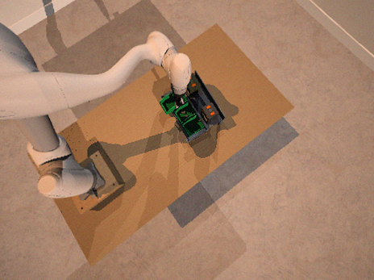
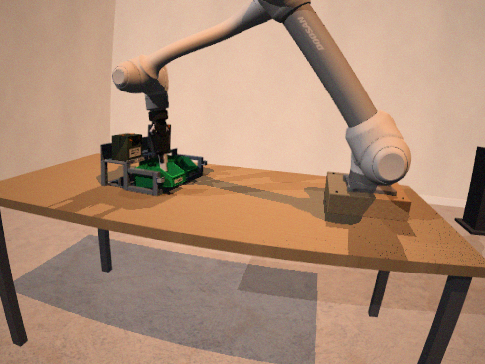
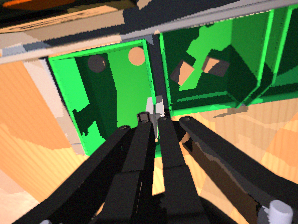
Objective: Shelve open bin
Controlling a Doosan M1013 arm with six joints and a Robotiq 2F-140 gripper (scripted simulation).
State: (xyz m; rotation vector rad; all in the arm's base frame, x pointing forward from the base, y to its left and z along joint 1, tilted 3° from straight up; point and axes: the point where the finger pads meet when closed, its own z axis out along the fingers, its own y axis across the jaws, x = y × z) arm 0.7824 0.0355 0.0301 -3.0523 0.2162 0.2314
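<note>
My hand is 80 mm above the shelf lip, 60 mm to the left of it and 60 mm past it.
</note>
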